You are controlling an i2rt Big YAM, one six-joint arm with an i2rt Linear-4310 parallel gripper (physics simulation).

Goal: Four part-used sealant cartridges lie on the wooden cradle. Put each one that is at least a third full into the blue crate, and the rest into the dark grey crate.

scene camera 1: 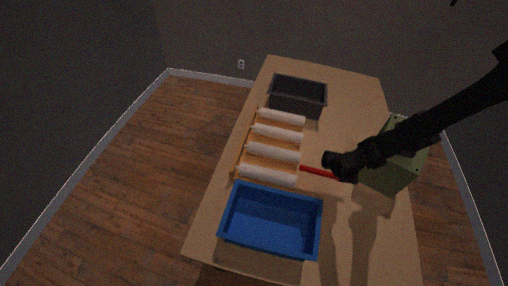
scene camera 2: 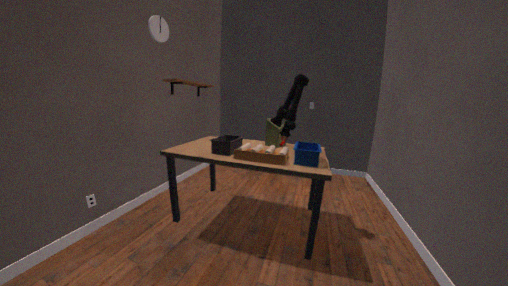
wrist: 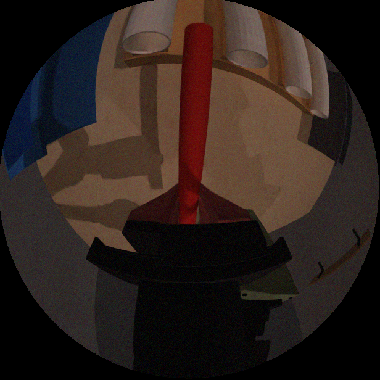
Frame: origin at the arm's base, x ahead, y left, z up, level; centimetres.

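Seen in the pictures: gripper, fingertip midpoint: (scene camera 1: 339, 178); arm's base at its link origin: (scene camera 2: 275, 123).
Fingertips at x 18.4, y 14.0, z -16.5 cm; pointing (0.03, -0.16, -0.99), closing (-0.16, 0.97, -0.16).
Offsets run from my fingertips to a thing's top centre. Level surfaces: height alone.
Four whitish cartridges {dz +1.0, dx +31.2, dy -24.9 cm} (scene camera 1: 282, 116) {dz +1.0, dx +29.9, dy -14.0 cm} (scene camera 1: 278, 133) {dz +1.0, dx +28.5, dy -3.1 cm} (scene camera 1: 274, 151) {dz +1.0, dx +27.4, dy +7.8 cm} (scene camera 1: 268, 175) lie side by side on the wooden cradle (scene camera 2: 260, 155) (wrist: 192, 11). Their near ends look like open, hollow tubes in the wrist view; how full they are cannot be told. My gripper (scene camera 1: 339, 175) (scene camera 2: 284, 140) (wrist: 188, 187) is shut on a red rod {dz +2.7, dx +5.1, dy +0.7 cm} (scene camera 1: 317, 171) (scene camera 2: 283, 144) (wrist: 196, 100). The rod points towards the cradle; in the wrist view its tip shows between the two cartridges nearest the blue crate. The blue crate {dz +4.5, dx +19.4, dy +25.0 cm} (scene camera 1: 280, 191) (scene camera 2: 306, 157) and the dark grey crate {dz +4.5, dx +27.2, dy -43.5 cm} (scene camera 1: 296, 105) (scene camera 2: 226, 145) stand at opposite ends of the cradle.
A green box-like block (scene camera 1: 392, 175) (scene camera 2: 273, 132) stands on the wooden table {dz -7.5 cm} (scene camera 1: 350, 95) on the arm's side of the cradle. A wall shelf (scene camera 2: 187, 82) and a clock (scene camera 2: 159, 28) are on the wall away from the table.
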